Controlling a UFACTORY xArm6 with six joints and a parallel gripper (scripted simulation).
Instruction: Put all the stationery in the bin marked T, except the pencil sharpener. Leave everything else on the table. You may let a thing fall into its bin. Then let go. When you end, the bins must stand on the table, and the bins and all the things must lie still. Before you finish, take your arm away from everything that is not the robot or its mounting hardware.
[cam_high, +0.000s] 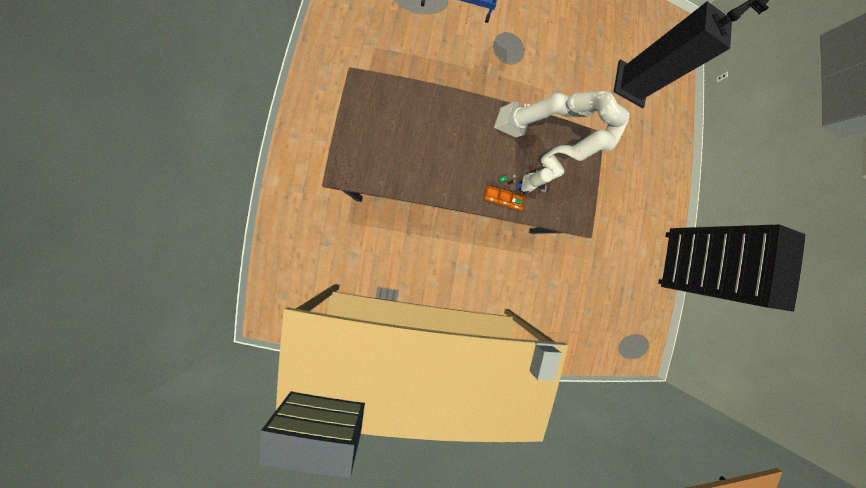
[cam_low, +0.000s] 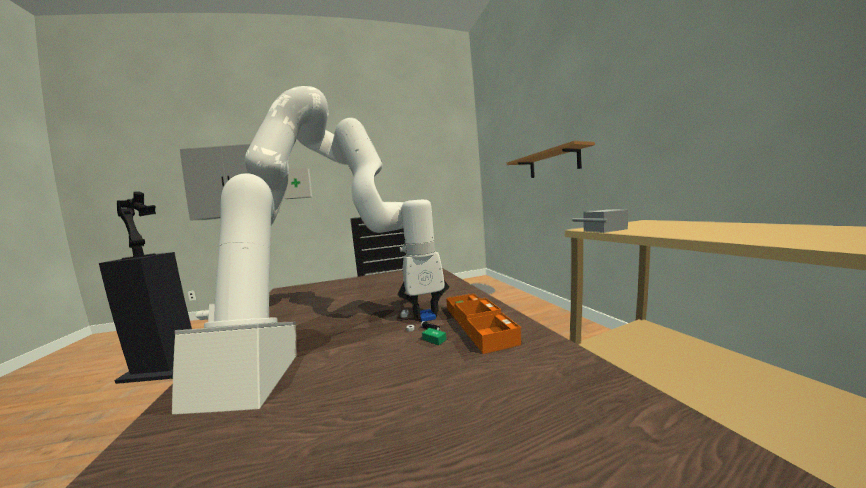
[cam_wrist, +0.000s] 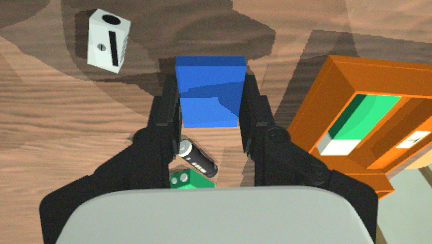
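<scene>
Now: the black cylinder 70 mm to the right of my hand and 10 mm below it. Round my hand: blue block (20 mm below); white hex nut (60 mm to the right, 50 mm behind, 20 mm below); green 9V battery (120 mm to the right, 10 mm below, 10 mm behind).
</scene>
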